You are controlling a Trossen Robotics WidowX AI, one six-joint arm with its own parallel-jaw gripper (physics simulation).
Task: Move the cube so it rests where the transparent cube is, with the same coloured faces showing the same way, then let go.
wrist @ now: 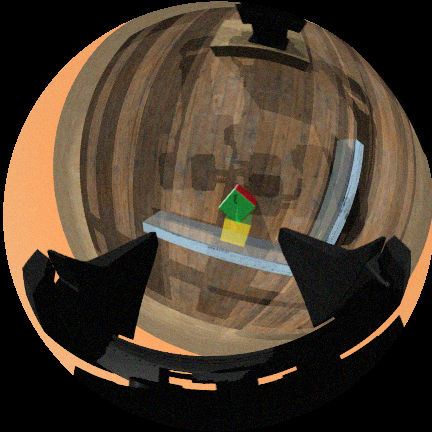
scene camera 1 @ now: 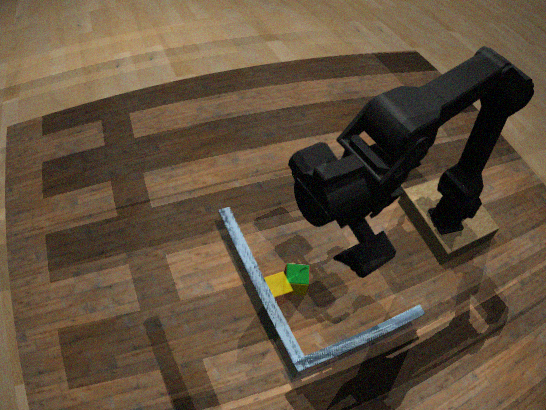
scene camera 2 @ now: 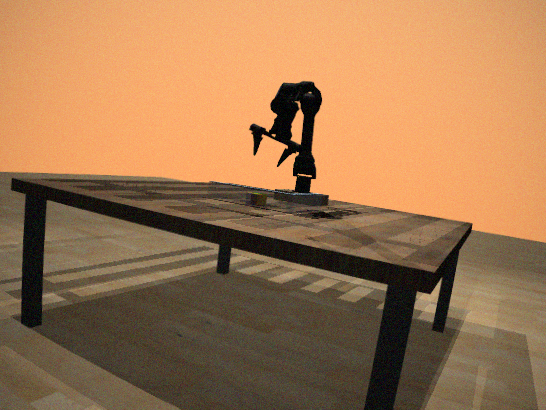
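Where they show: gripper, fingertip midpoint: (wrist: 218, 236) (scene camera 1: 319, 231) (scene camera 2: 265, 161); arm's base, link origin: (scene camera 1: 445, 219) (scene camera 2: 302, 192).
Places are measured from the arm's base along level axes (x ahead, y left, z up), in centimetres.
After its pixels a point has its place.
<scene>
The cube (scene camera 1: 298, 273) @[y 4.8, x 33.4, z -0.2 cm] (wrist: 237, 205) @[y 4.9, x 33.2, z -0.2 cm] rests on the table, green face up; a yellow side shows in scene camera 1 and a red side in the wrist view. The transparent cube (scene camera 1: 278, 284) @[y 6.2, x 37.2, z -0.2 cm] (wrist: 235, 233) @[y 6.4, x 37.4, z -0.2 cm], yellow face up, is right beside it, turned differently, near the long pale-blue bar. In scene camera 2 both are small, and a yellowish side of a cube (scene camera 2: 259, 199) shows. My gripper (scene camera 2: 267, 160) @[y 4.5, x 31.8, z 10.8 cm] (wrist: 218, 236) @[y 4.5, x 31.8, z 10.8 cm] is open and empty, well above the table and the cubes. In scene camera 1 one finger shows and the other is hidden.
The long pale-blue bar (scene camera 1: 262, 290) @[y 7.8, x 40.4, z 1.9 cm] (wrist: 215, 248) @[y 4.6, x 40.1, z 1.8 cm] and a shorter bar (scene camera 1: 362, 337) @[y 19.6, x 27.5, z 1.8 cm] (wrist: 352, 182) @[y 18.6, x 21.9, z 1.8 cm] meet in a corner in scene camera 1. The arm's base block (scene camera 1: 467, 237) @[y 5.2, x -3.2, z 0.0 cm] (scene camera 2: 315, 199) (wrist: 225, 37) @[y -7.5, x 2.4, z 0.0 cm] stands on the table (scene camera 1: 90, 310) @[y 4.2, x 69.7, z -4.2 cm] (scene camera 2: 165, 215) @[y 17.6, x 83.2, z -4.5 cm].
</scene>
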